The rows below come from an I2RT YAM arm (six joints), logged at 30 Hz.
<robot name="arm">
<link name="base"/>
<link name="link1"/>
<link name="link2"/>
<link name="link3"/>
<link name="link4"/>
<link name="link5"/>
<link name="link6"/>
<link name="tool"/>
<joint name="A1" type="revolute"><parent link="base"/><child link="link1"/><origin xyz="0 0 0.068" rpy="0 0 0"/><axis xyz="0 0 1"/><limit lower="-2.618" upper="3.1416"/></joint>
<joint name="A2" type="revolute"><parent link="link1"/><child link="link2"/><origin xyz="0.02 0.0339 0.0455" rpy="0 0 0"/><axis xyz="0 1 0"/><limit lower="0" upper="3.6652"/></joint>
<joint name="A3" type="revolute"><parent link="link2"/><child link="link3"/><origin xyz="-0.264 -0.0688 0" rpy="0 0 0"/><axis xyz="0 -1 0"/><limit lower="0" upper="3.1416"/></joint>
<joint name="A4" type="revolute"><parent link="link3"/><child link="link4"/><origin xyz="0.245 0.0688 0.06" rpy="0 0 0"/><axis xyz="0 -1 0"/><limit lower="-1.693" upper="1.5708"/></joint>
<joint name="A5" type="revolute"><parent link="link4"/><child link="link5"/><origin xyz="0.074 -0.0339 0.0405" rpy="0 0 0"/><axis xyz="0 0 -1"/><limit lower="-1.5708" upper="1.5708"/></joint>
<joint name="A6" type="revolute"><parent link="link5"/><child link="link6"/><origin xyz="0.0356 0 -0.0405" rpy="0 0 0"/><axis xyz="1 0 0"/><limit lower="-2.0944" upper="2.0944"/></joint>
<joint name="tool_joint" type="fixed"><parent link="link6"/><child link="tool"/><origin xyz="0 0 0" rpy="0 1.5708 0"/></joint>
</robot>
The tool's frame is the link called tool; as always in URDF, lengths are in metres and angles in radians.
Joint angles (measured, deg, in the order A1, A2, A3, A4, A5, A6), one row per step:
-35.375 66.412 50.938 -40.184 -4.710 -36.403
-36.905 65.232 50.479 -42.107 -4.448 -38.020
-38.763 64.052 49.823 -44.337 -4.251 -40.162
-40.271 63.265 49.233 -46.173 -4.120 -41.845
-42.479 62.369 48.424 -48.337 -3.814 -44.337
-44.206 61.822 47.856 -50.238 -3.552 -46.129
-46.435 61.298 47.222 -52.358 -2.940 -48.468
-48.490 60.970 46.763 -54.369 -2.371 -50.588
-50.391 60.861 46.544 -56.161 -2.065 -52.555
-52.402 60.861 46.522 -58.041 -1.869 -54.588
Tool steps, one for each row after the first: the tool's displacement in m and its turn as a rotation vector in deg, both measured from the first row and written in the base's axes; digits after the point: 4 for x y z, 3 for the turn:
-0.0091 -0.0010 -0.0003 -0.266 1.523 -0.335
-0.0194 -0.0021 -0.0021 -0.356 3.544 -0.489
-0.0275 -0.0027 -0.0045 -0.141 5.330 -0.607
-0.0381 -0.0041 -0.0079 0.014 7.728 -0.772
-0.0463 -0.0048 -0.0108 0.501 9.758 -0.987
-0.0561 -0.0061 -0.0142 0.924 12.324 -1.325
-0.0647 -0.0072 -0.0171 1.531 14.694 -1.594
-0.0719 -0.0083 -0.0191 2.277 16.630 -1.690
-0.0790 -0.0097 -0.0204 3.179 18.434 -1.741

